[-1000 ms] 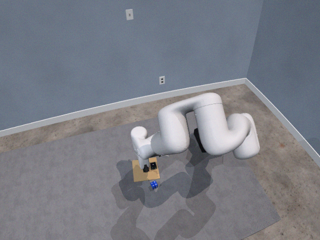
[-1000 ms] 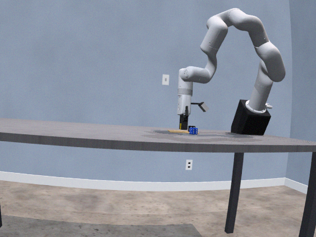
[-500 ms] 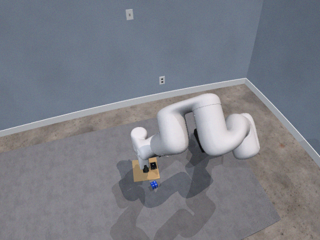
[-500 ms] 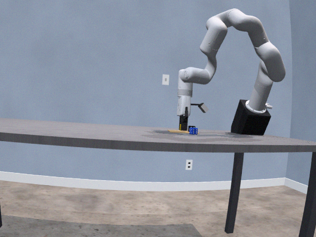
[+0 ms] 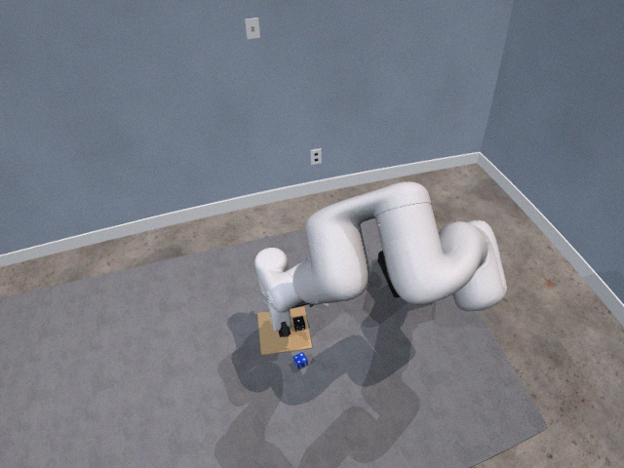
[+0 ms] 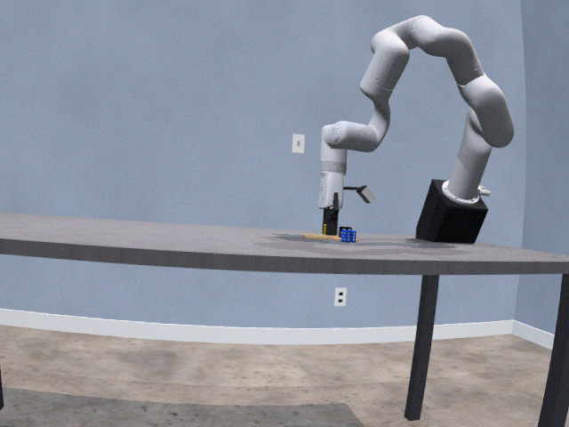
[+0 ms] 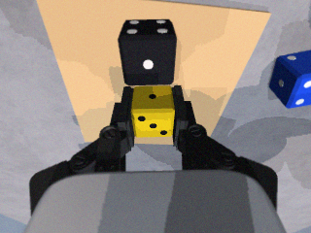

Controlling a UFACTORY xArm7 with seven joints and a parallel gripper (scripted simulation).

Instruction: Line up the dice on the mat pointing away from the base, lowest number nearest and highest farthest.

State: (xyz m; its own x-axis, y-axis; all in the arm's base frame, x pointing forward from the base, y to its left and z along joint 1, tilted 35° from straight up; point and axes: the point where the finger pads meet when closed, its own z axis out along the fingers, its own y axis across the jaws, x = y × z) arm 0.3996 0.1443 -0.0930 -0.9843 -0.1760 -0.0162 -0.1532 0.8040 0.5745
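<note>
The yellow die is 10 mm below my hand. The rest, counted from my hand: tan mat (30 mm below); then black die (40 mm behind, 10 mm to the right, 10 mm below); then blue die (40 mm behind, 110 mm to the left, 10 mm below).
</note>
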